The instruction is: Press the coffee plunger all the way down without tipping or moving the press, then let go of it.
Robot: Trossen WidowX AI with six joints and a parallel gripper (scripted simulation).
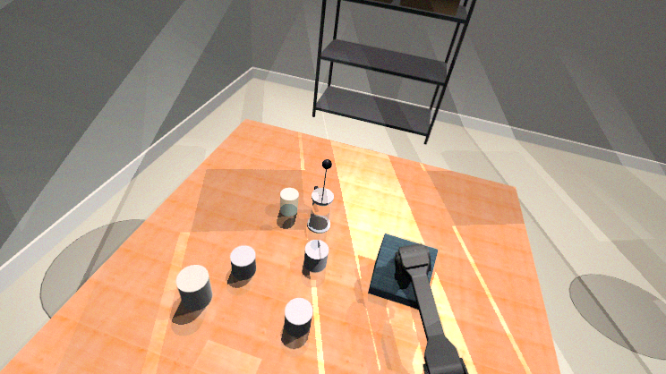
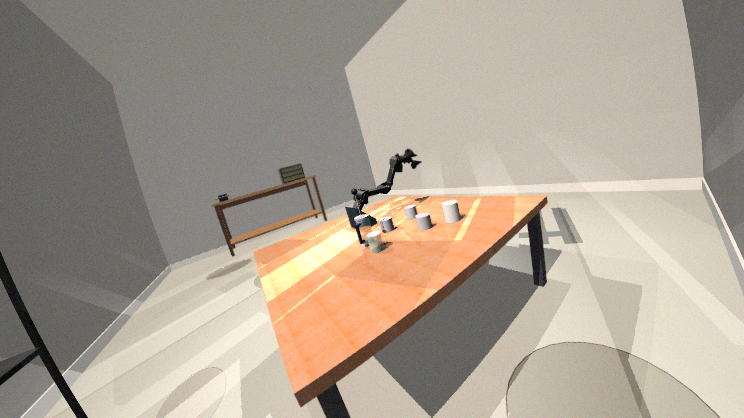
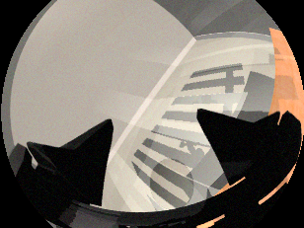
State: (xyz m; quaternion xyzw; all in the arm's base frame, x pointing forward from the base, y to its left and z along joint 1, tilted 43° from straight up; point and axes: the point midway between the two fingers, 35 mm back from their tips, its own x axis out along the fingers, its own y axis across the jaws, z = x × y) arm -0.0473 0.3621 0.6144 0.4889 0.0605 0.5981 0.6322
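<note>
Right now the coffee press is 88 cm to the right of my gripper tip, 33 cm ahead of it and 17 cm below it.
</note>
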